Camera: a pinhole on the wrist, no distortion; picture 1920 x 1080 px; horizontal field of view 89.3 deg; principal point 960.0 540.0 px. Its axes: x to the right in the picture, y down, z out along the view. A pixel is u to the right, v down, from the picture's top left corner.
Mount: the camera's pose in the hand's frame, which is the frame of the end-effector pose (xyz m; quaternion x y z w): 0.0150 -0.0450 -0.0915 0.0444 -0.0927 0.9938 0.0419
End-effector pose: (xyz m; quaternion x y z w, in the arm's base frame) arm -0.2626 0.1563 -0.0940 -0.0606 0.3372 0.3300 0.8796
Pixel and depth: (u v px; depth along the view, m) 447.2 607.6 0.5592
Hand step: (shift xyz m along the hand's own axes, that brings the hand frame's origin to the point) 0.3493 -0.2104 0.4205
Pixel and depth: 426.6 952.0 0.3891
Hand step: 0.2432 -0.2957 0.2391
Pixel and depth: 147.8 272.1 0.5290
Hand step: 0.5097 -0.0348 0.4102
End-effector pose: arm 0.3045 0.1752 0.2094 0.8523 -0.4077 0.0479 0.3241
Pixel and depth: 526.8 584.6 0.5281
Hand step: 0.2889 -0.1857 0.3985
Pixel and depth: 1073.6 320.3 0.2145
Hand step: 0.0118 -0.0360 0.1296
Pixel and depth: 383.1 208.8 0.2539
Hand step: 0.1930 -0.0193 0.1582
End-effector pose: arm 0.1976 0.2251 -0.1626 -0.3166 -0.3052 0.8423 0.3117
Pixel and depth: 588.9 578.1 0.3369
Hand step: 0.1686 -0.1309 0.2235
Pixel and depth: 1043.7 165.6 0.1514
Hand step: 0.0196 -0.0154 0.0685
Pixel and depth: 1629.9 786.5 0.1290
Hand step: -0.0659 -0.0946 0.0374
